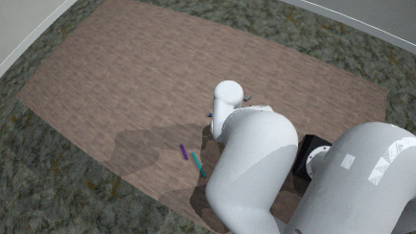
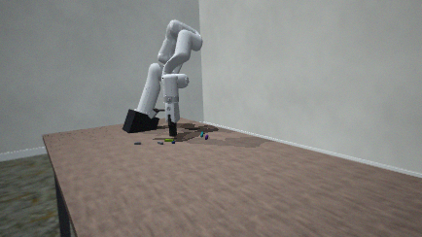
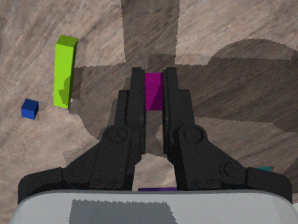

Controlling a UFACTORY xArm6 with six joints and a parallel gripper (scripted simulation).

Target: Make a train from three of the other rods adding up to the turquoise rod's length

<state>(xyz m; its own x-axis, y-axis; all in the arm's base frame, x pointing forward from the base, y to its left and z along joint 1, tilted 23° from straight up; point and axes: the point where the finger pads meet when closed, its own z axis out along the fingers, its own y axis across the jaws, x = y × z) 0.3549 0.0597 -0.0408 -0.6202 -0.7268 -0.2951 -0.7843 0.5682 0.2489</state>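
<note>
The lime rod lies 4 cm to the right of my hand, 4 cm ahead of it and 3 cm below it. Also, from my hand: blue rod (9 cm ahead, 4 cm to the right, 3 cm below); magenta rod (2 cm below); turquoise rod (15 cm to the left, 3 cm below, 2 cm ahead).
</note>
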